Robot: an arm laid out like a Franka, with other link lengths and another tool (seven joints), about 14 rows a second.
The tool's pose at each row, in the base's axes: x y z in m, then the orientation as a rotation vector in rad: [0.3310 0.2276 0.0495 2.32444 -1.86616 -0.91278]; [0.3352 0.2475 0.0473 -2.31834 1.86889 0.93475]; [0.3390 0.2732 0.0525 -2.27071 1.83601 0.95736]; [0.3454 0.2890 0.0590 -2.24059 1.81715 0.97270]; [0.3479 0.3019 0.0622 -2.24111 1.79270 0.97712]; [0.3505 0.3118 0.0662 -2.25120 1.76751 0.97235]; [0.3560 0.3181 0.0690 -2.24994 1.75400 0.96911]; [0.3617 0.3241 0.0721 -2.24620 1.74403 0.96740]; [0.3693 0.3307 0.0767 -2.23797 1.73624 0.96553]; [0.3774 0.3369 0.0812 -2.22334 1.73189 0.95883]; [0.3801 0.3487 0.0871 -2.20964 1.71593 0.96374]
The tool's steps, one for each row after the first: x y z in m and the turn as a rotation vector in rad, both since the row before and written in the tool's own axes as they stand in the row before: [-0.0165 -0.0102 0.0065 0.02528 -0.03835 -0.00958]; [-0.0247 -0.0089 0.0037 0.02056 -0.04900 -0.01148]; [-0.0163 -0.0082 -0.0012 0.01150 -0.03073 -0.00571]; [-0.0124 -0.0049 0.0023 0.00217 -0.01017 -0.01584]; [-0.0102 -0.0041 0.0004 0.00245 -0.00149 -0.01914]; [-0.0061 -0.0061 -0.0015 0.00549 -0.00474 -0.00934]; [-0.0060 -0.0062 -0.0019 0.00523 -0.00547 -0.00638]; [-0.0071 -0.0078 -0.0035 0.00748 -0.00744 -0.00425]; [-0.0066 -0.0082 -0.0037 0.01349 -0.00863 -0.00163]; [-0.0126 -0.0047 0.0002 0.00803 -0.01615 -0.00783]
